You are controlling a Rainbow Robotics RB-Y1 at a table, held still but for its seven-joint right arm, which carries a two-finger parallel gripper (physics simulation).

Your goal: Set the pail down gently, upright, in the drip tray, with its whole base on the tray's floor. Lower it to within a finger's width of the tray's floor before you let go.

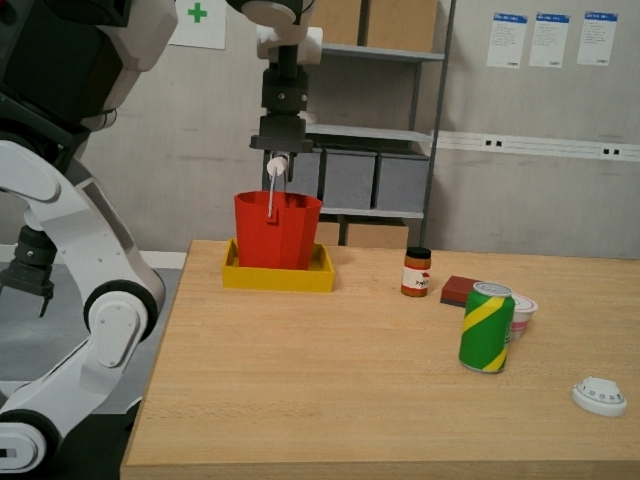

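The red pail [276,237] is upright, with its lower part inside the yellow drip tray [277,280] at the table's back left. The tray's front wall hides the pail's base, so any gap between the base and the tray's floor cannot be seen. The pail's wire handle stands up, with a white grip [276,166] at its top. My gripper [279,172] points down above the pail, its fingers shut on the white grip of the handle.
To the right of the tray stand an orange jar with a black lid [415,272], a dark red block [458,291], a green and yellow can [486,328], a white and pink cup [521,316] and a white dial-like object [599,396]. A shelf rack [439,116] stands behind the table.
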